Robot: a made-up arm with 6 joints.
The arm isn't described. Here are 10 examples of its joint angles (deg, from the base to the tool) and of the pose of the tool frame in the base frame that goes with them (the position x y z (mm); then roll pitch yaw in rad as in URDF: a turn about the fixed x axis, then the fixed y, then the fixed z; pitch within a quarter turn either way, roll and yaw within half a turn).
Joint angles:
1: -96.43 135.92 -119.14 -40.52 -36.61 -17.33
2: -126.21 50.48 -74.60 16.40 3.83 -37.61
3: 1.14 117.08 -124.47 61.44 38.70 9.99
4: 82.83 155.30 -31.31 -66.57 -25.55 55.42
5: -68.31 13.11 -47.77 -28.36 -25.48 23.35
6: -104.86 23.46 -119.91 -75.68 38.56 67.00
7: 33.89 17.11 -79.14 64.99 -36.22 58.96
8: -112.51 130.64 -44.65 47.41 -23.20 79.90
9: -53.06 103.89 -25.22 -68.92 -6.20 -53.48
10: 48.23 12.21 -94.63 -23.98 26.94 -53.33
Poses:
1: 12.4 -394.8 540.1 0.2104 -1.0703 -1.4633
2: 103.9 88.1 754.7 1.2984 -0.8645 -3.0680
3: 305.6 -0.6 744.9 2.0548 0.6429 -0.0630
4: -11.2 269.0 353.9 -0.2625 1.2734 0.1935
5: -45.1 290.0 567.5 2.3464 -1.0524 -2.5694
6: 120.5 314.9 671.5 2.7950 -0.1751 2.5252
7: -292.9 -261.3 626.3 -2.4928 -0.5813 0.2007
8: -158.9 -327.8 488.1 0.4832 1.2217 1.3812
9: 102.6 -99.2 552.9 -0.2945 0.4932 -0.0769
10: -251.2 -255.2 585.7 2.7806 -1.2622 -2.2260
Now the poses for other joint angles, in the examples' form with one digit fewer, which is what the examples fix.
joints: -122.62 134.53 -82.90 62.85 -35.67 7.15
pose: -239 -333 542 1.495 0.601 2.636
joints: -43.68 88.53 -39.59 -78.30 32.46 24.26
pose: 87 -50 585 -0.298 -0.044 -1.307
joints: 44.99 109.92 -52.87 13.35 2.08 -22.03
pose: 180 210 596 0.507 0.351 0.093
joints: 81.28 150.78 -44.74 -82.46 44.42 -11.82
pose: 52 256 360 -1.419 1.078 0.823
